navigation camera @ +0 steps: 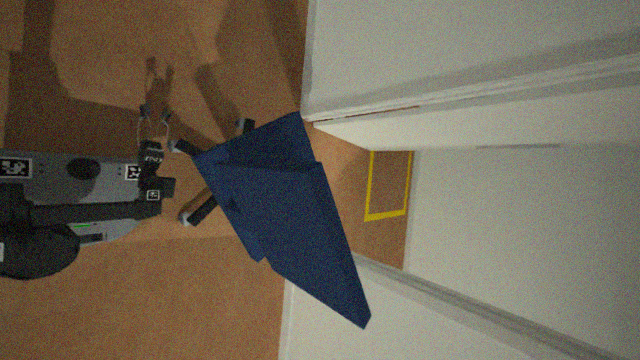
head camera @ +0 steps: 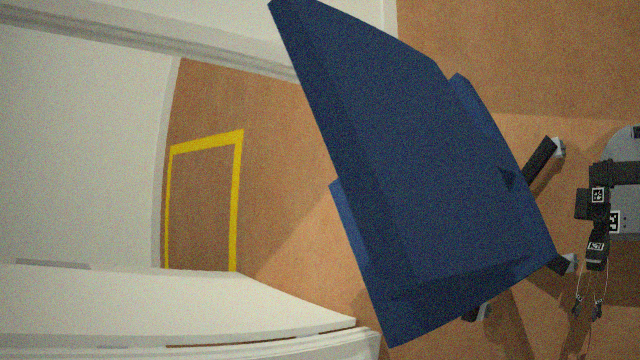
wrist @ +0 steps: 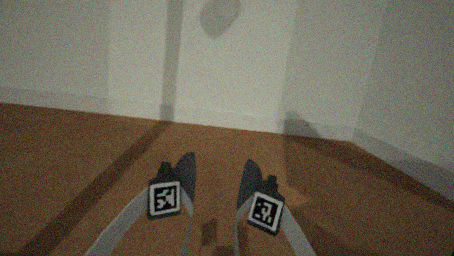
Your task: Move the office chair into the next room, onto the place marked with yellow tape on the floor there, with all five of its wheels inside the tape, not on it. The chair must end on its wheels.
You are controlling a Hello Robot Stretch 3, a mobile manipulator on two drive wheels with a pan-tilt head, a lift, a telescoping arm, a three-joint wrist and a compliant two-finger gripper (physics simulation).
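Frame: origin at the robot's base, x ahead, y left, z up, level; metres.
Seen in the pictures: gripper, fingertip midpoint: (navigation camera: 156, 105) (head camera: 584, 320); robot's base at its link origin: (navigation camera: 84, 167).
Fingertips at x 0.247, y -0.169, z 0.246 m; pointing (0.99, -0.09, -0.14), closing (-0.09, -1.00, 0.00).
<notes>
Pixels of each thing's top centre, then the offset from my fingertips to it. "*": a spot on its surface instead.
- upper right wheel at a spot on its surface: (head camera: 559, 147) * dx -0.472, dy -0.152, dz -0.175 m
- lower wheel at a spot on its surface: (head camera: 483, 311) * dx +0.037, dy -0.401, dz -0.178 m
- yellow tape at a spot on its surface: (head camera: 236, 200) * dx -0.322, dy -1.904, dz -0.246 m
The blue office chair (head camera: 425, 175) (navigation camera: 280, 200) appears upright, in front of the doorway. Three of its wheels show: the upper right wheel (head camera: 559, 147), the right wheel (head camera: 570, 263) and the lower wheel (head camera: 483, 311); the others are hidden. The yellow tape (head camera: 236, 200) (navigation camera: 369, 185) lies on the floor beyond the doorway, its far end hidden behind a white wall. My gripper (head camera: 587, 309) (navigation camera: 155, 113) (wrist: 218, 173) is open and empty, beside the chair base near the right wheel and apart from it. The chair does not show in the wrist view.
White walls (head camera: 85, 125) (navigation camera: 500, 210) stand behind the tape and on both sides of the doorway. The near wall edge (head camera: 300, 310) is close to the chair's lower corner. My base (navigation camera: 100, 185) stands beside the chair. A wall (wrist: 230, 75) and corner show ahead in the wrist view.
</notes>
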